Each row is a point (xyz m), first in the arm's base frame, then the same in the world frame.
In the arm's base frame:
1: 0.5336 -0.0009 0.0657
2: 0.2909 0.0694 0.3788
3: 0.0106 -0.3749 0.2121
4: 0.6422 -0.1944 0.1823
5: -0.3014 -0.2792 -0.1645
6: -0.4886 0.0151 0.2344
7: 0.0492 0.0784 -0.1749
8: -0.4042 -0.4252 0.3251
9: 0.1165 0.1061 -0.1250
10: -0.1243 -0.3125 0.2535
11: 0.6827 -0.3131 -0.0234
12: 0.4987 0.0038 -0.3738
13: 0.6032 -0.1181 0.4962
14: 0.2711 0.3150 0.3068
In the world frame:
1: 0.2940 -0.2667 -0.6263
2: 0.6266 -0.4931 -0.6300
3: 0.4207 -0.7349 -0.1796
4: 0.1538 -0.4560 -0.7119
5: 0.4980 -0.4716 0.2363
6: 0.9860 -0.5958 0.0712
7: 0.5242 -0.1477 -0.1449
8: 0.6839 -0.9382 0.0975
9: 0.5255 -0.1498 -0.2331
10: 0.5609 -0.7513 -0.1172
11: -0.0426 -0.3818 -0.5938
12: 0.1183 0.0397 -0.3624
13: 0.3702 -0.6350 -0.8762
14: 0.7693 -0.2811 -0.6542

